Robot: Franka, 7 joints.
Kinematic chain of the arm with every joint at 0, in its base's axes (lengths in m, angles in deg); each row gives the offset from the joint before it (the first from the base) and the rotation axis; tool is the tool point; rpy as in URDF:
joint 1: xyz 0 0 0.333 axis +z
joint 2: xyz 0 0 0 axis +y
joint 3: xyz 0 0 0.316 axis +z
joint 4: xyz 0.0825 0 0 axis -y
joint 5: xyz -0.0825 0 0.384 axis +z
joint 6: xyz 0 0 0 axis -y
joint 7: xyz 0.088 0 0 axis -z
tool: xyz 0 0 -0.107 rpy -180 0 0
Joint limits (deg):
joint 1: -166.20..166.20
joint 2: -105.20..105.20
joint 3: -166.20..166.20
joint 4: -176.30..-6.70
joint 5: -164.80..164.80
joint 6: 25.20..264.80
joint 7: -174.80..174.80
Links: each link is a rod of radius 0.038 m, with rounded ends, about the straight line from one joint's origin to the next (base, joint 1, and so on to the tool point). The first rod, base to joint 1, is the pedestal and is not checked.
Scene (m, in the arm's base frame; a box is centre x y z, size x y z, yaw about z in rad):
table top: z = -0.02
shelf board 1: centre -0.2 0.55 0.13 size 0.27 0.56 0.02 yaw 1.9
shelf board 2: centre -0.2 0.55 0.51 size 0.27 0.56 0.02 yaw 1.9
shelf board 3: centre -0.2 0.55 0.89 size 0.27 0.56 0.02 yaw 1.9
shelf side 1: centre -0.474 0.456 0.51 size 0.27 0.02 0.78 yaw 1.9
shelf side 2: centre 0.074 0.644 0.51 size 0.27 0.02 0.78 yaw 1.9
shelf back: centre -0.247 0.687 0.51 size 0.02 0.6 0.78 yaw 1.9
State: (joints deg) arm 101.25 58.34 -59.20 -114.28 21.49 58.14 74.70
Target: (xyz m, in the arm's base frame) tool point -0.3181 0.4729 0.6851
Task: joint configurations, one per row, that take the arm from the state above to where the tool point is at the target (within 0.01 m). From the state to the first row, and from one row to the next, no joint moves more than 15 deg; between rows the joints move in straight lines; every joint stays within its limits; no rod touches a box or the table.
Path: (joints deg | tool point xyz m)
1: 102.03 44.39 -54.55 -119.37 27.47 62.61 72.58 | 0.2463 0.3270 0.1830
2: 102.82 30.43 -49.91 -124.46 33.45 67.08 70.47 | 0.1961 0.3584 0.2149
3: 103.60 16.48 -45.26 -129.55 39.43 71.55 68.35 | 0.1446 0.3821 0.2608
4: 104.38 2.53 -40.62 -134.64 45.41 76.03 66.24 | 0.0946 0.3928 0.3178
5: 105.16 -11.42 -35.97 -139.73 51.39 80.50 64.12 | 0.0483 0.3874 0.3806
6: 105.95 -25.38 -31.32 -144.82 57.37 84.97 62.01 | 0.0079 0.3652 0.4434
7: 106.73 -39.33 -26.68 -149.91 63.36 89.44 59.89 | -0.0253 0.3278 0.5001
8: 116.82 -33.98 -24.82 -136.99 55.23 76.65 63.59 | -0.0854 0.3303 0.5558
9: 126.92 -28.62 -22.97 -124.08 47.11 63.86 67.30 | -0.1445 0.3150 0.6036
10: 137.02 -23.27 -21.12 -111.16 38.99 51.08 71.00 | -0.1972 0.2857 0.6458
11: 147.11 -17.92 -19.26 -98.24 30.86 38.29 74.70 | -0.2405 0.2458 0.6851
12: 144.96 -7.59 -22.72 -87.37 32.96 47.21 74.70 | -0.2731 0.3235 0.6899
13: 142.81 2.75 -26.18 -76.51 35.06 56.14 74.70 | -0.2983 0.4007 0.6896
14: 140.65 13.08 -29.65 -65.64 37.16 65.06 74.70 | -0.3181 0.4729 0.6851

